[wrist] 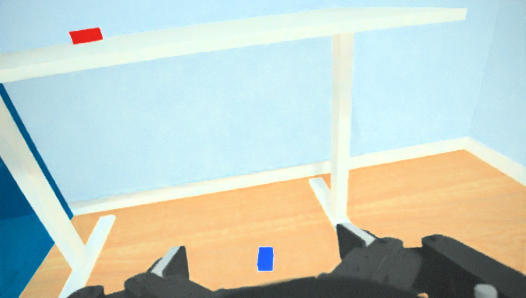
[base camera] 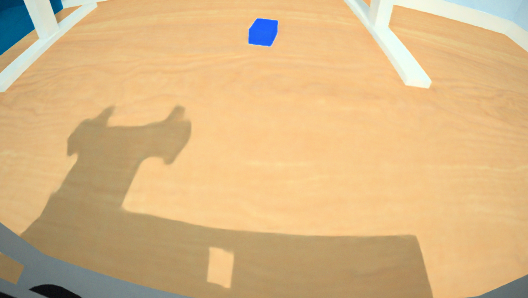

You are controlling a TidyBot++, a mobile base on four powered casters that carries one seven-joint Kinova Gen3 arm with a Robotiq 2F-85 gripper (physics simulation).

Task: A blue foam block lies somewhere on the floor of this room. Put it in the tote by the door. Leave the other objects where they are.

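Frame: origin at the arm's base, x ahead, y left, z up, level; centimetres.
Seen in the pictures: gripper, between the fingertips: (wrist: 263, 251).
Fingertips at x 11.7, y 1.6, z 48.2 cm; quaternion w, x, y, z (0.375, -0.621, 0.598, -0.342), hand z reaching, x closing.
Observation:
Pixels of each thing's top centre, then the offset from my fingertips to it. Level surfaces: height alone.
- blue foam block, centre of its top: (base camera: 263, 24) (wrist: 265, 255) dx +71.9, dy +3.6, dz -83.4 cm
- white table, height of its surface: dz +7.1 cm
- red block, centre of its top: (wrist: 84, 29) dx +105.8, dy +61.7, dz +11.6 cm
The blue foam block (base camera: 263, 32) (wrist: 265, 259) lies on the floor between the two feet of a white table. In the base camera view it is at the top, near the middle. In the wrist view it shows low down, between and beyond the fingertips. My gripper (wrist: 263, 251) is open, with its fingers wide apart and no object between them. It is above the floor and apart from the block. Its shadow falls on the floor at the left of the base camera view. The tote does not show in either view.
The white table (wrist: 240, 31) stands along the wall, its legs and feet on both sides of the block. A red block (wrist: 86, 35) lies on the table top. A blue shelf unit (wrist: 30, 255) stands at the left. A wall corner is at the right.

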